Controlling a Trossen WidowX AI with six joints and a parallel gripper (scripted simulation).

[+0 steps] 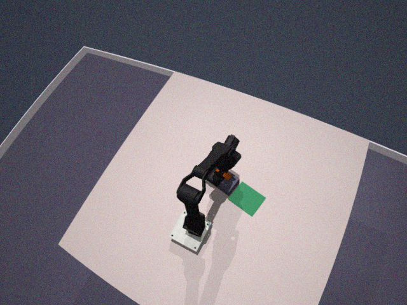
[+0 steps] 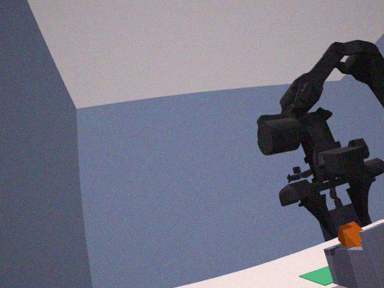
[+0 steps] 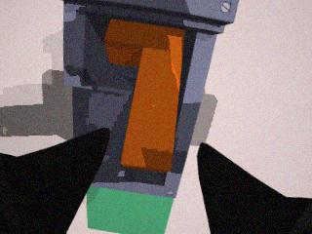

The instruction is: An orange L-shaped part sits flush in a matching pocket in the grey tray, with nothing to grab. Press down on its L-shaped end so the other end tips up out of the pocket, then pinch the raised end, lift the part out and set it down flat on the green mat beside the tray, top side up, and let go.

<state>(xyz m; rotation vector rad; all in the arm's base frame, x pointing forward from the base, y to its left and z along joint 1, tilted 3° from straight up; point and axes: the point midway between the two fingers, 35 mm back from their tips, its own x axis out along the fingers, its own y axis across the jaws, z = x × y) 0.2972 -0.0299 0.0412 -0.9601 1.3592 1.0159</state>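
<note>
My gripper tip is now 40 mm to the right of the orange L-shaped part, 40 mm above it and 10 mm past it. The rest, counted from my gripper tip: green mat: 130 mm to the right, 100 mm below, 60 mm behind.
</note>
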